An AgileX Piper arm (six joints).
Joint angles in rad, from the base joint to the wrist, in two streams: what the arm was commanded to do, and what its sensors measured. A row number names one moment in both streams.
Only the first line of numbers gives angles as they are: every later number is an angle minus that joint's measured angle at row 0.
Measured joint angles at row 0: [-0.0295 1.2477 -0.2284 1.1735 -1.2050 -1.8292]
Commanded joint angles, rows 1 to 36: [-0.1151 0.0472 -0.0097 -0.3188 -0.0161 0.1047]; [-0.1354 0.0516 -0.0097 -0.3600 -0.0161 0.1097]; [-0.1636 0.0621 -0.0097 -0.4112 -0.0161 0.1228]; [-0.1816 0.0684 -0.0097 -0.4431 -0.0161 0.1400]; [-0.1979 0.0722 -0.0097 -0.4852 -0.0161 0.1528]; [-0.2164 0.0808 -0.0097 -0.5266 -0.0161 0.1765]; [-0.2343 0.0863 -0.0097 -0.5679 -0.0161 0.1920]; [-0.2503 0.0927 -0.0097 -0.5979 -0.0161 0.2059]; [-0.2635 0.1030 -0.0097 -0.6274 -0.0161 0.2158]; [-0.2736 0.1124 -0.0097 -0.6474 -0.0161 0.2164]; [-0.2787 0.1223 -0.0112 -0.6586 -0.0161 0.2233]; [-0.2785 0.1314 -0.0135 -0.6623 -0.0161 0.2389]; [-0.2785 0.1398 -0.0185 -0.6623 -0.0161 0.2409]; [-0.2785 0.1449 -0.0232 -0.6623 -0.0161 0.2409]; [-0.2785 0.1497 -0.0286 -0.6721 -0.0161 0.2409]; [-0.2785 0.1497 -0.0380 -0.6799 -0.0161 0.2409]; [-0.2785 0.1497 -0.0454 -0.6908 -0.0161 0.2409]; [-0.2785 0.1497 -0.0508 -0.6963 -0.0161 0.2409]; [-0.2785 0.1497 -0.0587 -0.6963 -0.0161 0.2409]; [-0.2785 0.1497 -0.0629 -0.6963 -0.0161 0.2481]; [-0.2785 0.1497 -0.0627 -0.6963 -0.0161 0.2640]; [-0.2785 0.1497 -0.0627 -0.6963 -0.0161 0.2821]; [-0.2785 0.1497 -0.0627 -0.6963 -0.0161 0.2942]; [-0.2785 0.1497 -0.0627 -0.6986 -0.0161 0.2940]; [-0.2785 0.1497 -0.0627 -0.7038 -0.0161 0.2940]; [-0.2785 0.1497 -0.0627 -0.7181 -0.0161 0.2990]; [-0.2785 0.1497 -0.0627 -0.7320 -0.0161 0.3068]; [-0.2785 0.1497 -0.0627 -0.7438 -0.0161 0.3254]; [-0.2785 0.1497 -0.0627 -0.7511 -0.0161 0.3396]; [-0.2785 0.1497 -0.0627 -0.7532 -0.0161 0.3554]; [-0.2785 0.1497 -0.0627 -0.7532 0.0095 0.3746]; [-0.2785 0.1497 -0.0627 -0.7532 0.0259 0.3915]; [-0.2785 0.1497 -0.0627 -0.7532 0.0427 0.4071]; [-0.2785 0.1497 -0.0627 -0.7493 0.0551 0.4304]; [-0.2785 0.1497 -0.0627 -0.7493 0.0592 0.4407]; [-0.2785 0.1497 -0.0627 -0.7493 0.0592 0.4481]
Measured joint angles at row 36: [-0.2779 0.1485 -0.0527 -0.6935 0.0338 0.3728]
